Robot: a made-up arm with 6 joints.
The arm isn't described. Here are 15 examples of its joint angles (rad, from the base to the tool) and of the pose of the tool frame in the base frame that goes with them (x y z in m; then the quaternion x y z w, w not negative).
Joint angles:
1: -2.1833 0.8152 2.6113 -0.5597 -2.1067 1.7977
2: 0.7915 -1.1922 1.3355 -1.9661 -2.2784 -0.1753
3: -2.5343 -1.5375 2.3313 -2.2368 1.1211 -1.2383
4: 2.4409 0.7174 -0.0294 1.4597 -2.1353 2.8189
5: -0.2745 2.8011 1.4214 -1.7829 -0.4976 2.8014
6: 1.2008 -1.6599 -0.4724 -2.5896 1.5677 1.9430
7: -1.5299 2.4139 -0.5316 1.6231 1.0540 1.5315
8: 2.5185 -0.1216 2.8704 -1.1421 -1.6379 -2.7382
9: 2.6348 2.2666 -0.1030 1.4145 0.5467 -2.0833
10: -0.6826 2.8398 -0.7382 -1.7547 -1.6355 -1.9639
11: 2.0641 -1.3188 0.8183 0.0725 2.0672 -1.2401
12: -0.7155 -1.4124 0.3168 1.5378 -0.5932 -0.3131
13: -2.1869 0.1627 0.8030 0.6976 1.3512 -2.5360
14: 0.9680 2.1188 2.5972 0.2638 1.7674 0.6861
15: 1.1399 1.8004 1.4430 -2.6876 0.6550 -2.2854
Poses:
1: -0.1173 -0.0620 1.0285 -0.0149 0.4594 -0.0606 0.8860
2: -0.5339 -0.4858 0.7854 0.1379 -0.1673 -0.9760 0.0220
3: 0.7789 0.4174 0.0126 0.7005 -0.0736 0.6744 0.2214
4: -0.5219 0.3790 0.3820 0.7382 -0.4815 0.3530 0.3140
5: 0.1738 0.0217 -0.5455 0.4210 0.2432 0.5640 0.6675
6: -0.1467 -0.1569 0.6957 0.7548 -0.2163 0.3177 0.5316
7: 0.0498 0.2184 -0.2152 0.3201 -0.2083 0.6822 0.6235
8: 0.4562 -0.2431 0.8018 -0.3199 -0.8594 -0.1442 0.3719
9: -0.0069 0.0393 -0.4086 -0.1368 0.7576 0.3907 0.5046
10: -0.1721 0.1847 0.1735 0.7367 -0.1365 0.4787 0.4577
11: 0.4593 -0.6031 0.7757 0.1807 0.4925 0.3136 0.7915
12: -0.4486 0.4746 0.7794 -0.5782 -0.5031 -0.1564 0.6229
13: -0.2501 -0.2743 1.0829 0.1228 -0.6688 0.4848 0.5500
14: 0.4823 0.5681 0.3705 0.1480 0.9142 -0.3767 0.0206
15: 0.2442 0.8313 0.0284 -0.1820 0.3681 0.8340 0.3685
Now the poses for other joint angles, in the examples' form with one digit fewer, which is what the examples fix.
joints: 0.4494 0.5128 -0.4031 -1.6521 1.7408 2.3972
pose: 0.398 0.214 0.209 -0.268 0.329 0.004 0.905
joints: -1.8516 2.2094 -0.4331 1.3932 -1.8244 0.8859
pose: 0.072 0.054 -0.291 -0.644 -0.584 -0.418 0.265
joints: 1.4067 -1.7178 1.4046 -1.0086 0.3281 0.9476
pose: -0.090 -0.878 0.274 -0.219 0.830 0.120 0.498
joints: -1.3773 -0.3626 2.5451 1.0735 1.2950 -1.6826
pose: -0.148 0.708 0.650 -0.670 0.263 0.663 0.207
